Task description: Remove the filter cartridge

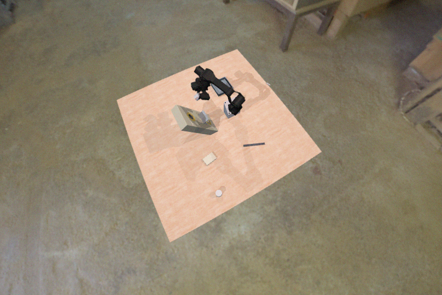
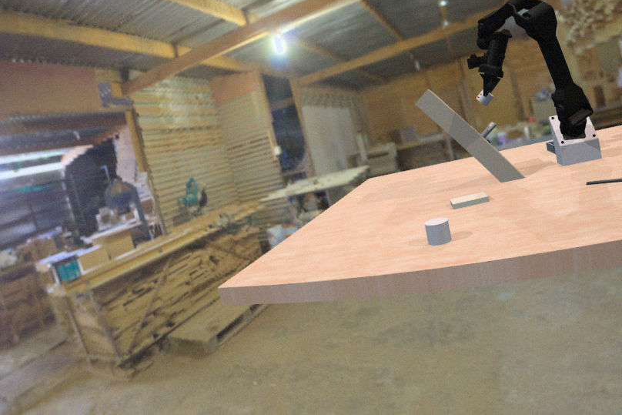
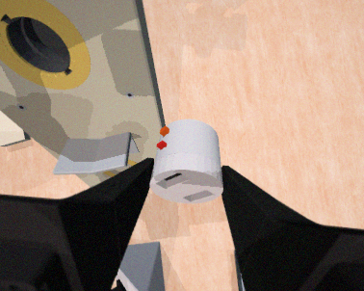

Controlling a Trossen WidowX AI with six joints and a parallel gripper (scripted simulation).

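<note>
My gripper tip is now 280 mm past the grey tray, 250 mm above it and 190 mm to the left of it. Also, from my gripper tip: round filter cartridge right at my gripper tip; then flat beige block 390 mm to the left, 250 mm below, 90 mm ahead; then beige service panel 120 mm to the left, 110 mm below, 70 mm ahead.
</note>
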